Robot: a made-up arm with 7 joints. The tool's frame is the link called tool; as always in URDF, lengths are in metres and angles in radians.
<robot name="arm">
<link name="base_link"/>
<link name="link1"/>
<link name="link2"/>
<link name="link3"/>
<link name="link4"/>
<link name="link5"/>
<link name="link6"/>
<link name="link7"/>
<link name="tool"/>
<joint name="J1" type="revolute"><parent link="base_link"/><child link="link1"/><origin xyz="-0.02 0.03 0.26"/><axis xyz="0 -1 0"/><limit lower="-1.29" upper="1.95" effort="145" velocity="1.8"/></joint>
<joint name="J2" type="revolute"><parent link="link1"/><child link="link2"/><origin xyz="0.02 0.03 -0.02"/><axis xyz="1 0 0"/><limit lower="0.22" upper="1.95" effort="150" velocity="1.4"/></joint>
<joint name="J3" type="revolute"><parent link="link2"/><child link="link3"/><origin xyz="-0.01 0.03 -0.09"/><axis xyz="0 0 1"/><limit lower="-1.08" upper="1.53" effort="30" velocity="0.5"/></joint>
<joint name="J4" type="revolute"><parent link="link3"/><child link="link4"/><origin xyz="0 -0.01 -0.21"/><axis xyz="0 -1 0"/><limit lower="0.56" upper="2.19" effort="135" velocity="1.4"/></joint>
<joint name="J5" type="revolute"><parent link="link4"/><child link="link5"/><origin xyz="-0.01 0 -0.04"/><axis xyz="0 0 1"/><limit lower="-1.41" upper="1.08" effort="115" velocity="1.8"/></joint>
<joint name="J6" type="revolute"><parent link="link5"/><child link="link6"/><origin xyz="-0.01 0.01 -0.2"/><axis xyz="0 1 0"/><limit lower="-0.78" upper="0.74" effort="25" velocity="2.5"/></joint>
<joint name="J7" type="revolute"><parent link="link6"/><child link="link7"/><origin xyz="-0.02 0 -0.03"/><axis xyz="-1 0 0"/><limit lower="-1.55" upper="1.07" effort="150" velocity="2"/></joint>
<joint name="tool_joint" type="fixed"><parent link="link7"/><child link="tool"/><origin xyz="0.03 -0.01 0.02" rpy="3.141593 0 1.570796"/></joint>
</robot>
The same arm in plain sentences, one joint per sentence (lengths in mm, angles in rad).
The arm has seven revolute joints in a row. What follows holds with every joint at zero, and every direction is one of the base frame's.
The first joint is mounted 20 mm along -x and 30 mm along +y and 260 mm along +z from the base frame's origin and turns about -y, from -1.29 to 1.95 rad.
The second joint is mounted 20 mm along +x and 30 mm along +y and 20 mm along -z from the first joint and turns about +x, from 0.22 to 1.95 rad.
The third joint is mounted 10 mm along -x and 30 mm along +y and 90 mm along -z from the second joint and turns about +z, from -1.08 to 1.53 rad.
The fourth joint is mounted 10 mm along -y and 210 mm along -z from the third joint and turns about -y, from 0.56 to 2.19 rad.
The fifth joint is mounted 10 mm along -x and 40 mm along -z from the fourth joint and turns about +z, from -1.41 to 1.08 rad.
The sixth joint is mounted 10 mm along -x and 10 mm along +y and 200 mm along -z from the fifth joint and turns about +y, from -0.78 to 0.74 rad.
The seventh joint is mounted 20 mm along -x and 30 mm along -z from the sixth joint and turns about -x, from -1.55 to 1.07 rad.
The tool frame, which is the frame that the pose is given for, is mounted 30 mm along +x and 10 mm along -y and 20 mm along +z from the seventh joint; its axes are the base frame's turned by roll -3.1416, pitch 0 and yaw 1.5708 rad (as in URDF: about the fixed x, then y, then z).

